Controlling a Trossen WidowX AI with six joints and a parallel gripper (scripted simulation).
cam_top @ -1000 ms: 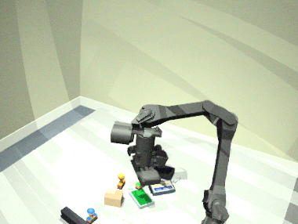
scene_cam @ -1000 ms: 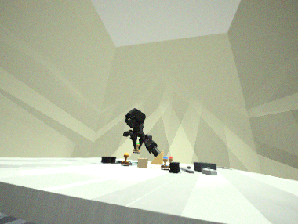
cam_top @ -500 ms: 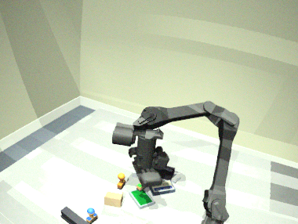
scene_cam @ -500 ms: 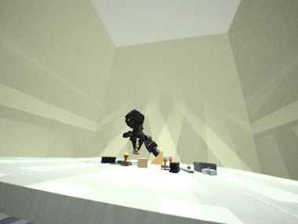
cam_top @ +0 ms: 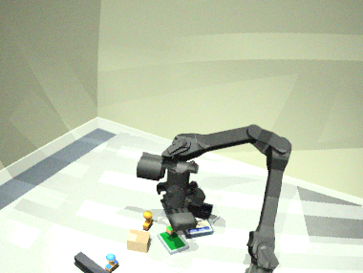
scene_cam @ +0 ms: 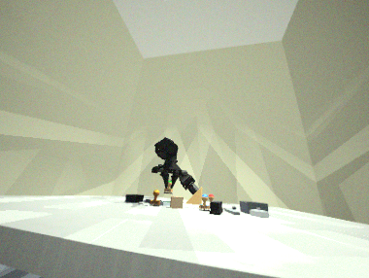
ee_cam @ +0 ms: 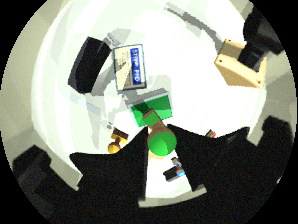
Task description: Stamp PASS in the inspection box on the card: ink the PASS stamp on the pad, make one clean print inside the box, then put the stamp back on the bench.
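Now: the green ink pad 70 mm below my gripper tip. From my gripper tip the other things lie so: orange-knobbed stamp (100 mm ahead, 60 mm below, 30 mm to the right); then green-knob stamp (right at my gripper tip); then tan box (80 mm ahead, 60 mm to the left, 50 mm below).
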